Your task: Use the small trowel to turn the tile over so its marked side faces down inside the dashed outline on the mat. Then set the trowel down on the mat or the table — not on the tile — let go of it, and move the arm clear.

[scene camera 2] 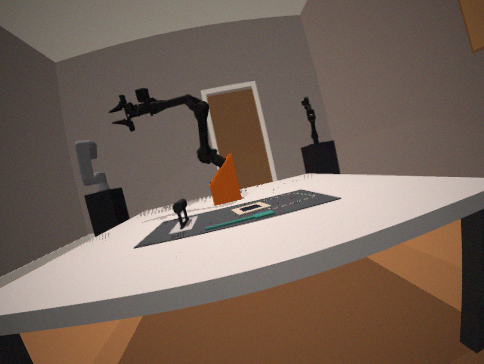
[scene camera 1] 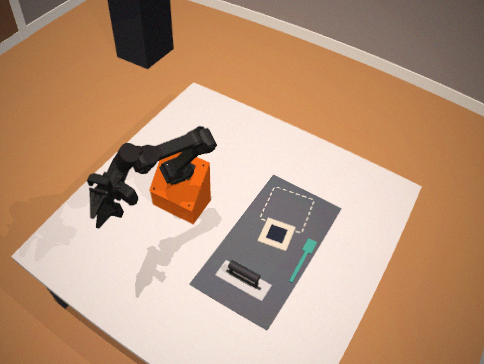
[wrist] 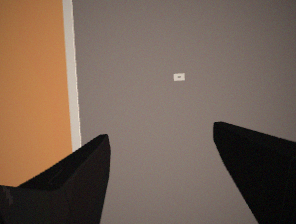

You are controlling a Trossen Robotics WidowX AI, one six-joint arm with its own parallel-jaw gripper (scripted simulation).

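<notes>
Nothing is held in my gripper [scene camera 1: 94, 223], which is open, and the wrist view shows the gripper too [wrist: 161, 136]. I can also see a grey mat [scene camera 1: 275, 266]; scene camera 2 has the mat as well [scene camera 2: 220, 216].
</notes>
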